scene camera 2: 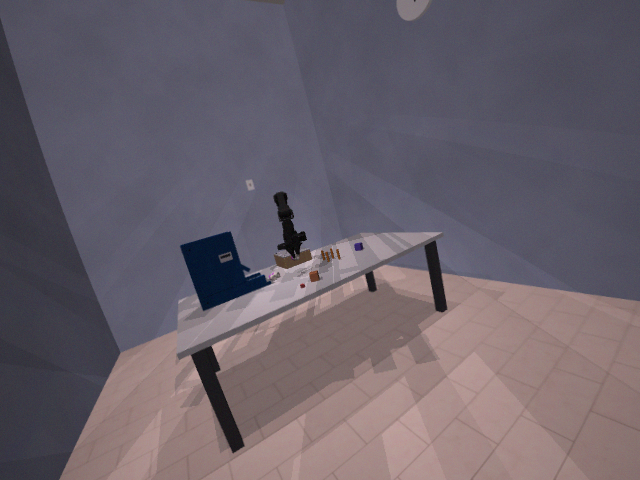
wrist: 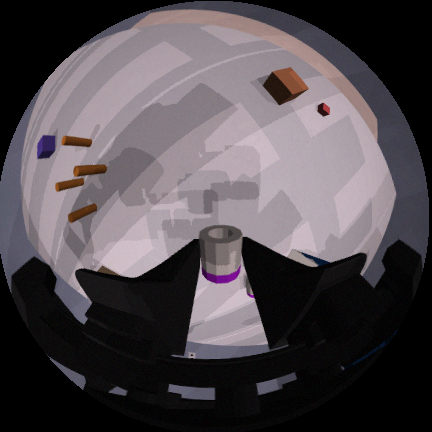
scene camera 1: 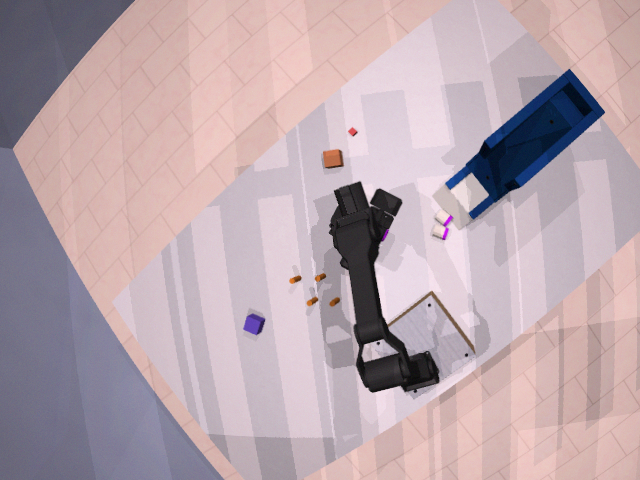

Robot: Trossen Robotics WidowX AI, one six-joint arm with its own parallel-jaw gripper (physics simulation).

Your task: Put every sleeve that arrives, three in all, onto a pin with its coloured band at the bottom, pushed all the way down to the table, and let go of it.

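My gripper (scene camera 1: 383, 228) (scene camera 2: 293, 255) (wrist: 220, 243) is shut on a grey sleeve with a purple band; the held sleeve (wrist: 220, 257) shows its open grey end near the wrist picture's middle and its band (scene camera 1: 384, 235) lower down. It appears to be off the table. Two more sleeves (scene camera 1: 443, 217) (scene camera 1: 439, 231) lie on their sides close together by the blue chute; part of one sleeve (wrist: 250, 287) shows behind a finger. Several upright orange pins, among them one pin (scene camera 1: 295, 279) (scene camera 2: 338, 254) (wrist: 90, 170), stand bare. The held sleeve is apart from them.
A blue chute (scene camera 1: 535, 173) (scene camera 2: 211, 271) stands on the table (scene camera 1: 232, 392). An orange-brown block (scene camera 1: 332, 158) (scene camera 2: 314, 276) (wrist: 285, 86), a small red cube (scene camera 1: 352, 131) (wrist: 324, 109) and a purple cube (scene camera 1: 253, 324) (wrist: 46, 147) lie around. A wooden-sided box (scene camera 1: 449, 338) (scene camera 2: 297, 259) is by the arm's base.
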